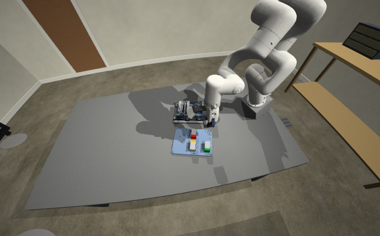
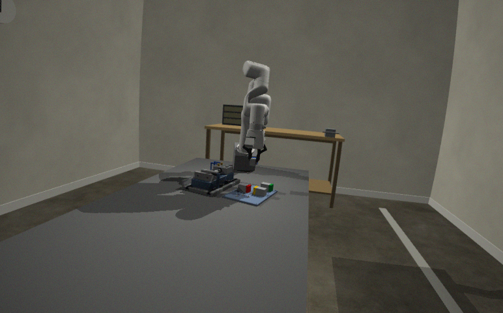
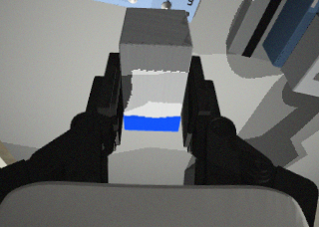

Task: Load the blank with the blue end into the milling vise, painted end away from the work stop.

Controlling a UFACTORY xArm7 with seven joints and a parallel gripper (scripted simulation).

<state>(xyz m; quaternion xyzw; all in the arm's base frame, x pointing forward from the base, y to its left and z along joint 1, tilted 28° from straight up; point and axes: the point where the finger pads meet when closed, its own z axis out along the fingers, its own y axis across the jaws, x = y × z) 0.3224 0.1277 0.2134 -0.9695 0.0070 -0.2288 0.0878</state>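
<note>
My hand is 20 mm above the blue-ended blank. Round my hand: yellow-ended blank: 100 mm ahead, 70 mm to the left, 150 mm below; red-ended blank: 90 mm ahead, 20 mm to the right, 150 mm below; green-ended blank: 20 mm ahead, 90 mm to the left, 150 mm below.
</note>
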